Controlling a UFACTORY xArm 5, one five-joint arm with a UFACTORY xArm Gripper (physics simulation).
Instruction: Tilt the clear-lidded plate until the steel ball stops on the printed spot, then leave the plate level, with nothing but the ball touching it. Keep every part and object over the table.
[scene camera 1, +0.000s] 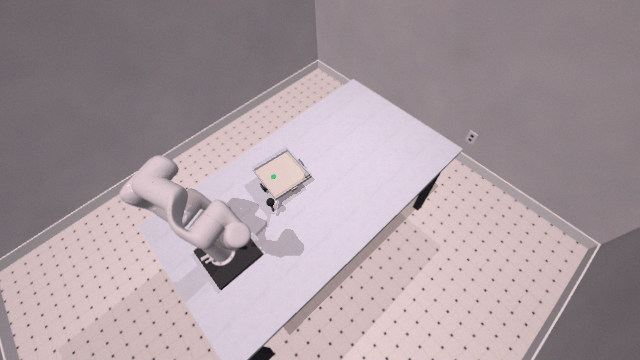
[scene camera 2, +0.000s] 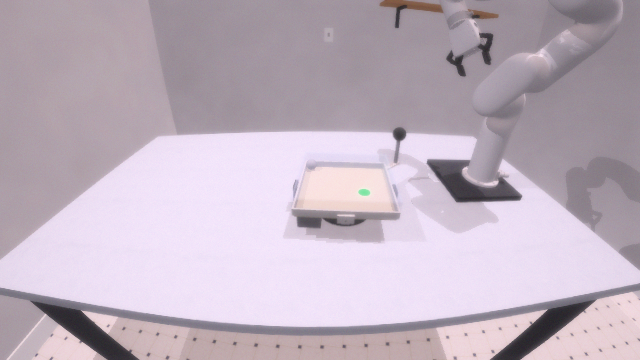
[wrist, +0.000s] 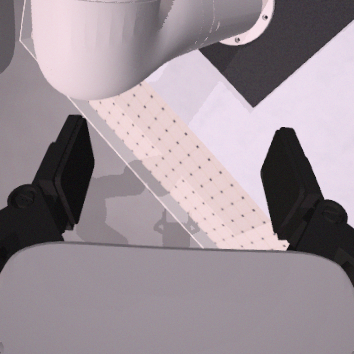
One and the same spot on a clear-lidded plate: (scene camera 2: 346, 186) is (scene camera 1: 274, 161).
